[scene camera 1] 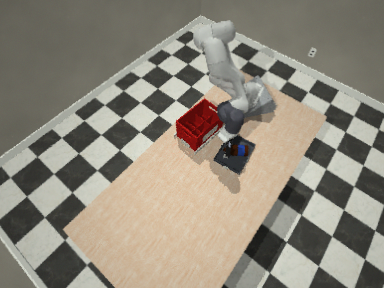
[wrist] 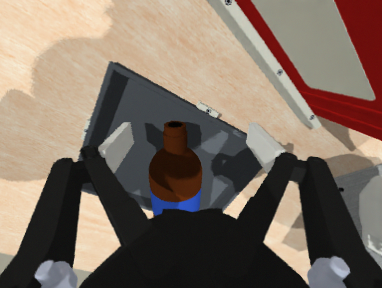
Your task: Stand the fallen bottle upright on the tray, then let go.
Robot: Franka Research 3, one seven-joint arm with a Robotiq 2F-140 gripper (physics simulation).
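Note:
A brown bottle (scene camera 1: pixel 242 150) (wrist: pixel 175 172) with a blue label lies on its side on the dark grey tray (scene camera 1: pixel 239 168) (wrist: pixel 145 105). In the wrist view its neck points toward the top and its lower end is hidden behind the gripper body. My gripper (scene camera 1: pixel 228 147) (wrist: pixel 190 132) is open, with nothing held. In the wrist view its two pale finger pads stand on either side of the bottle's neck and shoulder, apart from it, with the bottle nearer the left pad. In the scene view the fingers are at the neck end of the bottle, low over the tray.
A red crate (scene camera 1: pixel 195 131) (wrist: pixel 367 30) with compartments stands beside the tray, close to the arm. A pale strip with screws (wrist: pixel 280 72) runs along its lower side. The robot's base (scene camera 1: pixel 261 97) is at the far end of the wooden table (scene camera 1: pixel 165 215).

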